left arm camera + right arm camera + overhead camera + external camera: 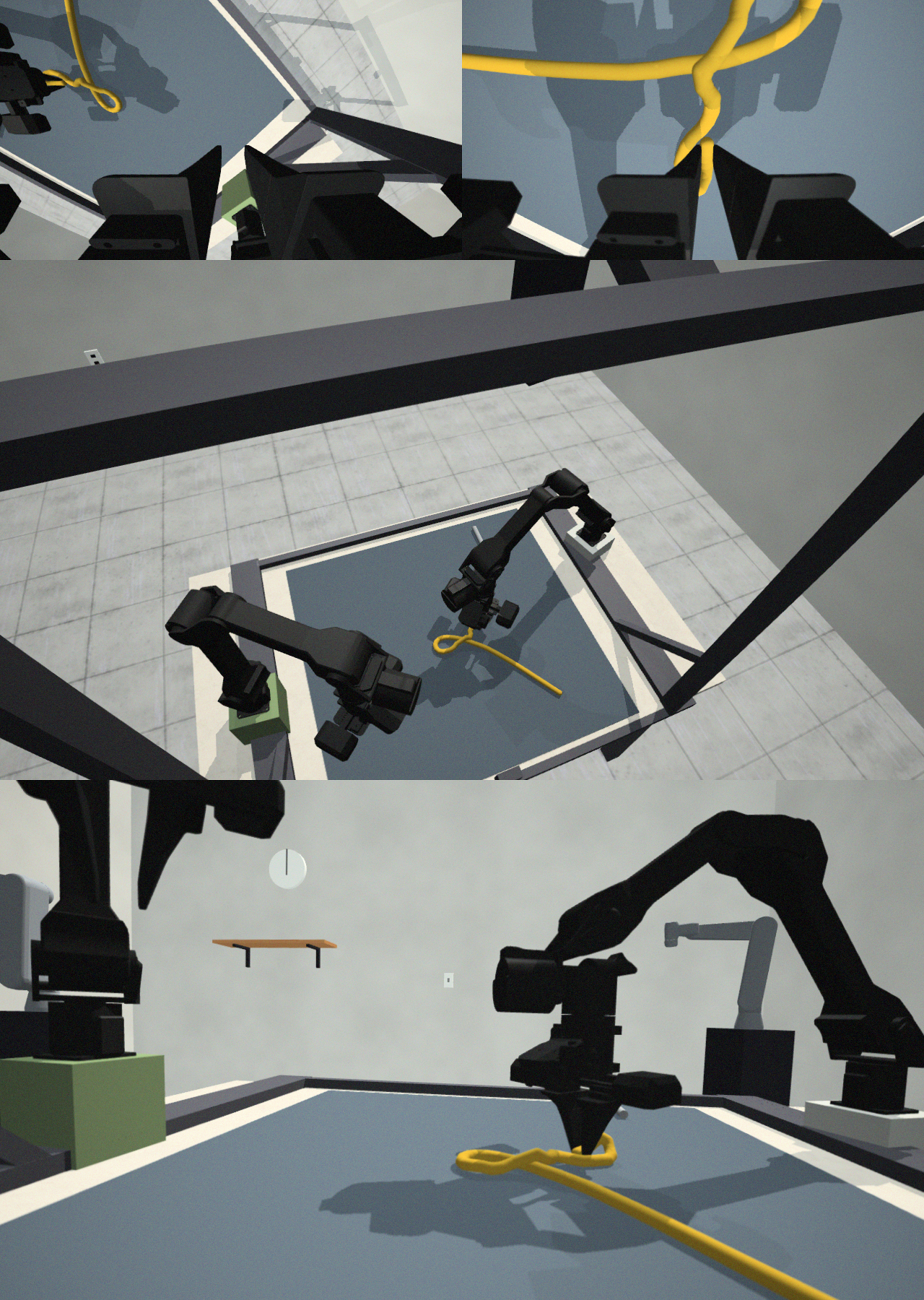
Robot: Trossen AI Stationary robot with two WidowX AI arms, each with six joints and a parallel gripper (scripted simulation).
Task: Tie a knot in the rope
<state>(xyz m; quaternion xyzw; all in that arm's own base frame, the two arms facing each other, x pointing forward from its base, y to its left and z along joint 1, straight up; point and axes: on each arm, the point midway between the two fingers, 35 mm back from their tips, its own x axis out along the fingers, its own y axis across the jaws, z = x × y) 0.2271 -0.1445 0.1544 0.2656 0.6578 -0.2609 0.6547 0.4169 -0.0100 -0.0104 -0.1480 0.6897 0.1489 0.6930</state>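
Now: right hand 90 mm to the right of the blue-grey mat and 40 mm above it. From my right hand the other things lie so: grey cylinder 220 mm ahead, 150 mm to the right, 30 mm below.
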